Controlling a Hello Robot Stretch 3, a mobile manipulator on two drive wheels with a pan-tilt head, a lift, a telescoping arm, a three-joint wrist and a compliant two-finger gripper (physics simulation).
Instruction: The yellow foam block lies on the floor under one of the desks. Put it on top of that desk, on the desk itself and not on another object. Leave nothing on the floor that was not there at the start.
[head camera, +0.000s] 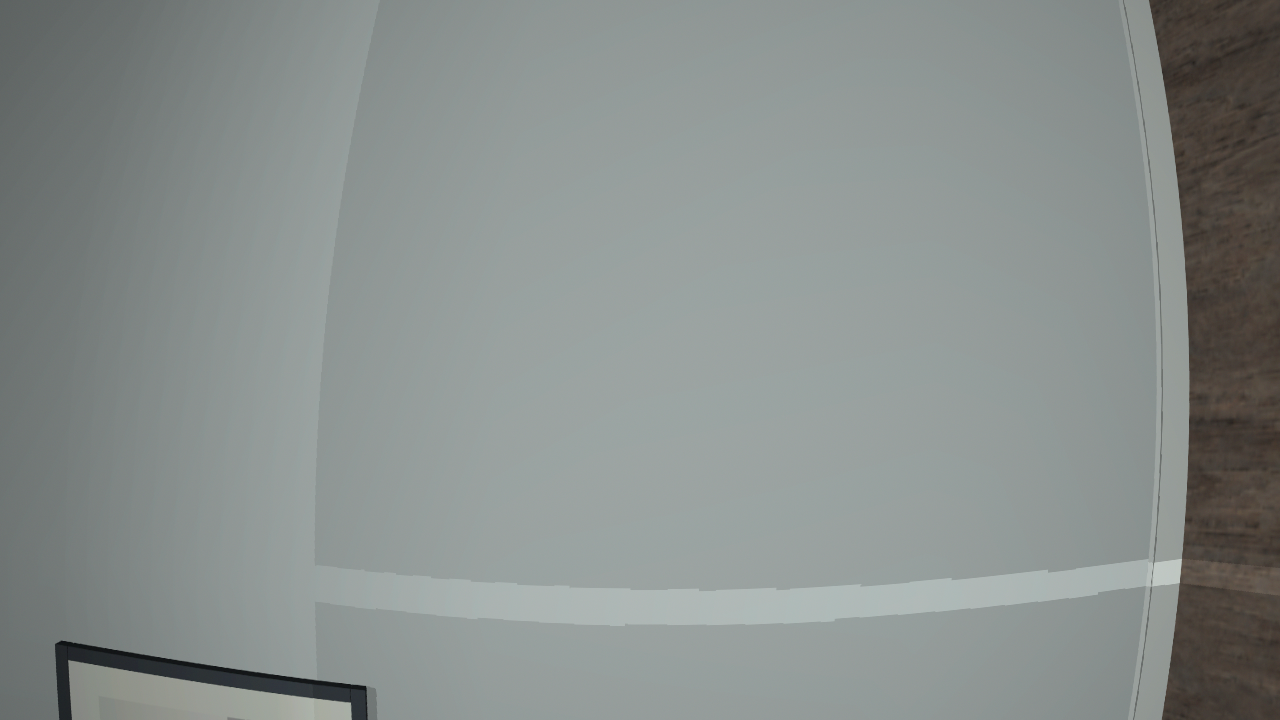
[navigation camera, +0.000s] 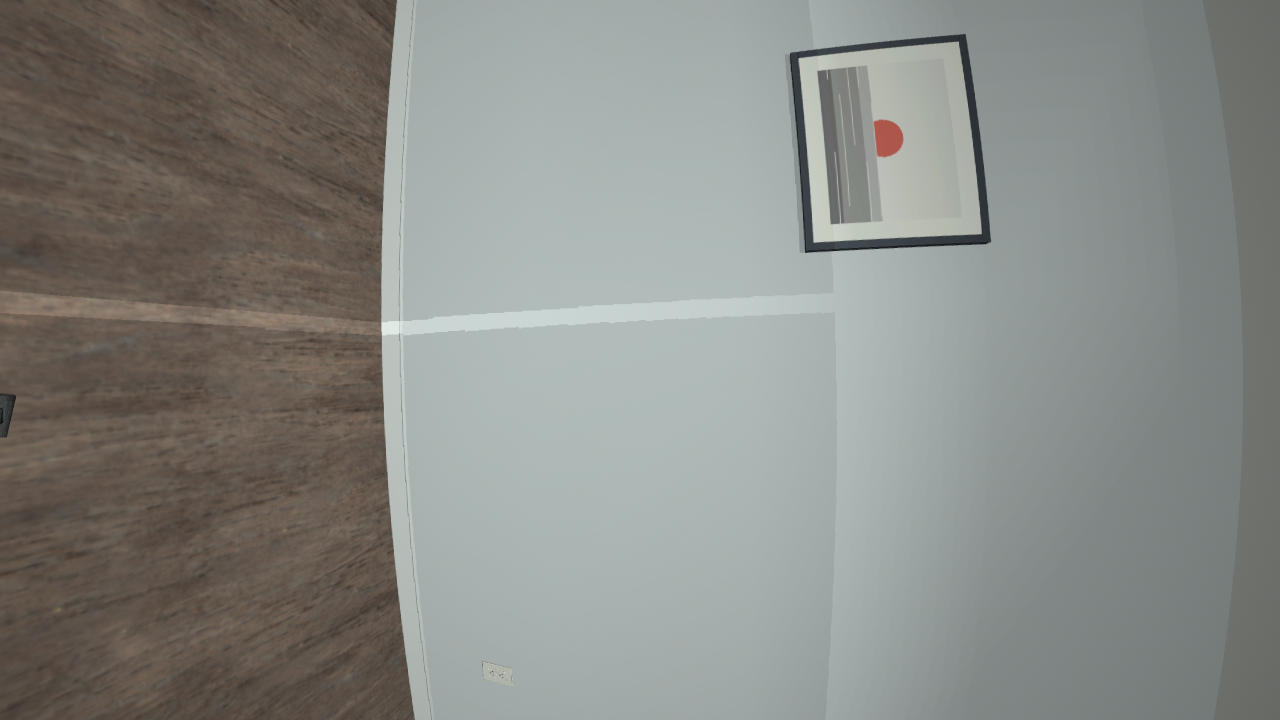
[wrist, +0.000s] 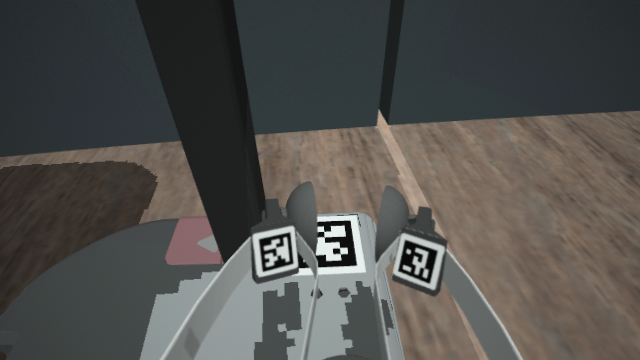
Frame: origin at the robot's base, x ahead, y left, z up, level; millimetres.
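Seen in the pictures: gripper, between the fingertips: (wrist: 346, 209).
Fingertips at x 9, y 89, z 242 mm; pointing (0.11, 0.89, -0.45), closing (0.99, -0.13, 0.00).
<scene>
A point is followed by its place in that frame.
My gripper (wrist: 346, 209) @(y 89, x 9, z 242 mm) is open in the wrist view, with a gap between its two rounded fingertips and no object between them. It hangs over my own base, whose marker square shows behind the fingers. The yellow foam block does not show in the head, navigation or wrist view. No desk top that I can make out shows in these views.
A pale wall (head camera: 716, 313) @(y -1191, x -107, z 949 mm) (navigation camera: 617, 447) @(y -1190, x -106, z 860 mm) meets the brown wood floor (head camera: 1235, 268) @(y -1055, x -284, z 1 mm) (navigation camera: 196, 537) @(y -591, x -299, z 1 mm) (wrist: 550, 200) @(y 320, x 392, z 0 mm). A framed picture (head camera: 210, 676) @(y -1130, x 407, z 1588 mm) (navigation camera: 895, 143) @(y -1112, x 659, z 1614 mm) hangs on it. Dark panels (wrist: 320, 65) @(y 559, x 13, z 143 mm) stand behind my black mast (wrist: 205, 100) @(y 116, x -64, z 300 mm). A wall outlet (navigation camera: 497, 673) @(y -1244, x -913, z 402 mm) is low on the wall.
</scene>
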